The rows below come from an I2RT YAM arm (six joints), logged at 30 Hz.
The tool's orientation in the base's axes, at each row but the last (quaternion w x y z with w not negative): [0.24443, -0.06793, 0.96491, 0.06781]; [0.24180, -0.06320, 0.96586, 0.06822]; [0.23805, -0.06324, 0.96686, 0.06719]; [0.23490, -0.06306, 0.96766, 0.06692]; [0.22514, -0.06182, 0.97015, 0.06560]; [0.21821, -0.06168, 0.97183, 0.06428]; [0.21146, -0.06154, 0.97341, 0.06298]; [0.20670, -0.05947, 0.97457, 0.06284]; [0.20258, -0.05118, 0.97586, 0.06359]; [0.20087, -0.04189, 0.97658, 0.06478]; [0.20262, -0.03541, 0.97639, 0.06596]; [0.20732, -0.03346, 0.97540, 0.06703]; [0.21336, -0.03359, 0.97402, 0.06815]
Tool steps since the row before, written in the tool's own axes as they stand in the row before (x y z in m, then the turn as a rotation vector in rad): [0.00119, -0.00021, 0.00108, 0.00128, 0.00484, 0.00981]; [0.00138, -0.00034, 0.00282, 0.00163, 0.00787, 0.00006]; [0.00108, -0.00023, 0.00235, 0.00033, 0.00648, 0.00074]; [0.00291, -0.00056, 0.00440, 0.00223, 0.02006, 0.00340]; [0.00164, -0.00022, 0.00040, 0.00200, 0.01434, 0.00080]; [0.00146, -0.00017, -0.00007, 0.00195, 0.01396, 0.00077]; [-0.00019, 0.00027, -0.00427, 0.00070, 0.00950, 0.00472]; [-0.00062, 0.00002, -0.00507, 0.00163, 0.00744, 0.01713]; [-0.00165, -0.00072, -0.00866, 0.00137, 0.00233, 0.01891]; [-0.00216, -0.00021, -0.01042, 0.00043, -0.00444, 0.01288]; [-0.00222, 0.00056, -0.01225, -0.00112, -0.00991, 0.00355]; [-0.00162, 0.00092, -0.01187, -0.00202, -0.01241, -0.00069]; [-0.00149, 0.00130, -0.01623, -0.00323, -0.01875, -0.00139]
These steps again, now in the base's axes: [-0.00050, -0.00015, -0.00153, 0.00263, 0.00623, -0.00869]; [0.00014, 0.00000, -0.00315, -0.00262, 0.00760, -0.00003]; [0.00015, 0.00005, -0.00259, -0.00096, 0.00646, -0.00016]; [-0.00052, -0.00011, -0.00528, -0.00353, 0.02006, -0.00202]; [-0.00126, -0.00030, -0.00111, -0.00358, 0.01405, -0.00018]; [-0.00131, -0.00031, -0.00058, -0.00349, 0.01368, -0.00016]; [-0.00159, -0.00035, 0.00396, -0.00012, 0.00999, -0.00364]; [-0.00144, -0.00067, 0.00485, 0.00424, 0.00970, -0.01547]; [-0.00177, -0.00184, 0.00847, 0.00581, 0.00494, -0.01751]; [-0.00203, -0.00158, 0.01033, 0.00507, -0.00256, -0.01239]; [-0.00281, -0.00111, 0.01209, 0.00336, -0.00924, -0.00391]; [-0.00336, -0.00075, 0.01151, 0.00272, -0.01229, 0.00000]; [-0.00544, -0.00105, 0.01538, 0.00413, -0.01862, 0.00039]
